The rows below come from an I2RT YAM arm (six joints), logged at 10 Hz.
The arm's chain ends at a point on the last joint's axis. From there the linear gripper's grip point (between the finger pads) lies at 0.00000 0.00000 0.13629 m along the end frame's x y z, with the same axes.
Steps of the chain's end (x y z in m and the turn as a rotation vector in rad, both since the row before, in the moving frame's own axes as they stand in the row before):
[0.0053, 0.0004, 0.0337, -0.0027, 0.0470, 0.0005]
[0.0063, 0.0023, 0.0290, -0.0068, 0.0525, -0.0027]
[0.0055, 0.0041, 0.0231, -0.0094, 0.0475, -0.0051]
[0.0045, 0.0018, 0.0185, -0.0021, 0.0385, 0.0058]
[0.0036, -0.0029, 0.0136, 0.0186, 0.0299, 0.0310]
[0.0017, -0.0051, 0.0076, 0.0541, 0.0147, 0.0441]
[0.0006, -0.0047, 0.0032, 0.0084, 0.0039, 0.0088]
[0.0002, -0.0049, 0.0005, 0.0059, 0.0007, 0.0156]
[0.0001, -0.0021, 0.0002, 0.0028, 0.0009, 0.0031]
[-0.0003, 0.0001, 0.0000, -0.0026, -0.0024, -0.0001]
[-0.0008, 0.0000, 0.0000, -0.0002, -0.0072, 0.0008]
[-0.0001, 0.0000, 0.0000, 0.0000, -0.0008, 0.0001]
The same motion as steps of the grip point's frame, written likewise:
[0.0117, 0.0008, 0.0335, -0.0027, 0.0470, 0.0005]
[0.0135, 0.0032, 0.0288, -0.0068, 0.0525, -0.0027]
[0.0120, 0.0054, 0.0229, -0.0094, 0.0475, -0.0051]
[0.0097, 0.0021, 0.0184, -0.0021, 0.0385, 0.0058]
[0.0077, -0.0054, 0.0135, 0.0186, 0.0299, 0.0310]
[0.0039, -0.0124, 0.0074, 0.0541, 0.0147, 0.0441]
[0.0011, -0.0058, 0.0032, 0.0084, 0.0039, 0.0088]
[0.0003, -0.0057, 0.0005, 0.0059, 0.0007, 0.0156]
[0.0002, -0.0025, 0.0002, 0.0028, 0.0009, 0.0031]
[-0.0006, 0.0005, 0.0000, -0.0026, -0.0024, -0.0001]
[-0.0018, 0.0000, 0.0000, -0.0002, -0.0072, 0.0008]
[-0.0002, 0.0000, 0.0000, 0.0000, -0.0008, 0.0001]

